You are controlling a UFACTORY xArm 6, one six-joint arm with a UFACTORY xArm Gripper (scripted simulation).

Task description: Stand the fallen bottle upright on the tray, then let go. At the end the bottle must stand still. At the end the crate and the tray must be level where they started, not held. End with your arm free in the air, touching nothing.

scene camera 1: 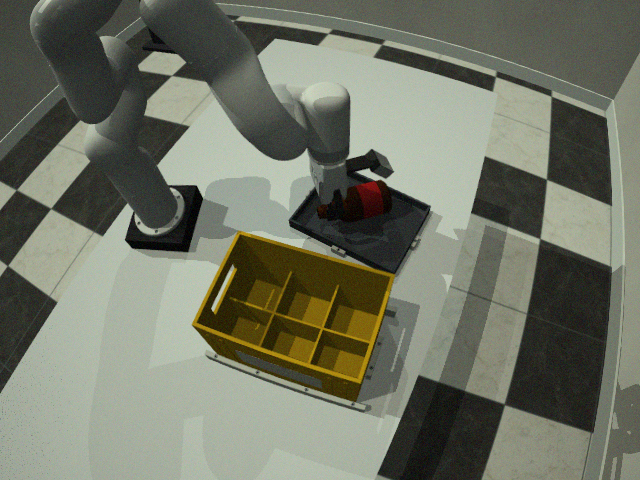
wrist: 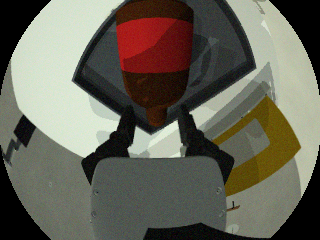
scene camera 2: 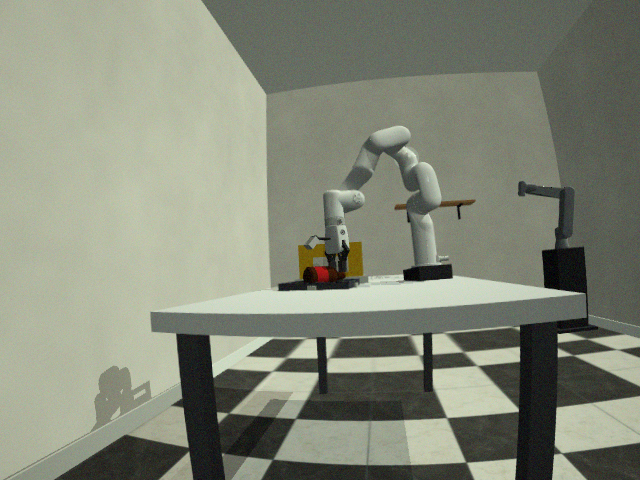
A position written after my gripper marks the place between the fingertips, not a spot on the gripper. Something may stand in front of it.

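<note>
My gripper (scene camera 1: 330,206) is visible to me, and I find it again at (scene camera 2: 337,272) and at (wrist: 156,113). There is a yellow crate (scene camera 1: 261,266), which scene camera 2 gives me as well, the crate (scene camera 2: 314,257). A bottle (scene camera 1: 371,199) is here too. And I see a dark tray (scene camera 1: 379,241).
</note>
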